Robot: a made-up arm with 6 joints.
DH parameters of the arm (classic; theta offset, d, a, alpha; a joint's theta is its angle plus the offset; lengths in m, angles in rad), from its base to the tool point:
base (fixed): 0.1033 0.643 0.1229 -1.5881
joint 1: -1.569 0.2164 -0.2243 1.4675
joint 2: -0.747 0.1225 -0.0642 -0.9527
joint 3: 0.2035 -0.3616 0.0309 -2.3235
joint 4: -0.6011 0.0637 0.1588 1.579
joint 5: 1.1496 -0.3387 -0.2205 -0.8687
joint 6: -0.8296 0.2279 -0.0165 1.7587
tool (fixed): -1.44 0.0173 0 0
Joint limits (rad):
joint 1: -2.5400..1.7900
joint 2: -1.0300..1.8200
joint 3: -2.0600..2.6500
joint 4: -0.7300..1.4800
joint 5: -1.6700..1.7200
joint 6: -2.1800..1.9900
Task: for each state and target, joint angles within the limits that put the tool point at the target. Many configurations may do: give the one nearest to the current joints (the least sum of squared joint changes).
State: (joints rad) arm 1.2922 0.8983 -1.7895 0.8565 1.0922 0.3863
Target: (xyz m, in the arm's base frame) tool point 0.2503 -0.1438 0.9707
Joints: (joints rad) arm 1.5622 1.5711 -1.2635 0.4631 1.6087 0.3785
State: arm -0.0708 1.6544 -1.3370 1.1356 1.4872 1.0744
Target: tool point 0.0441 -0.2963 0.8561
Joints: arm 0.2376 1.8200 -1.2652 1.2479 1.6863 1.0920
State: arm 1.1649 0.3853 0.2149 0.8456 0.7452 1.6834
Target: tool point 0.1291 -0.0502 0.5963
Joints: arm 1.2471 0.5700 0.6501 0.2010 0.9703 1.6693
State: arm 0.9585 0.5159 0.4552 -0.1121 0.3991 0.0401
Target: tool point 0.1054 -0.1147 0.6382
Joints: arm 0.9592 0.7264 0.5357 -0.1264 0.3925 0.0196
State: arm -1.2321 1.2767 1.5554 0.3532 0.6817 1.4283
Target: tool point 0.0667 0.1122 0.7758
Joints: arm -1.2428 1.3232 1.0901 0.3311 0.6141 1.3946
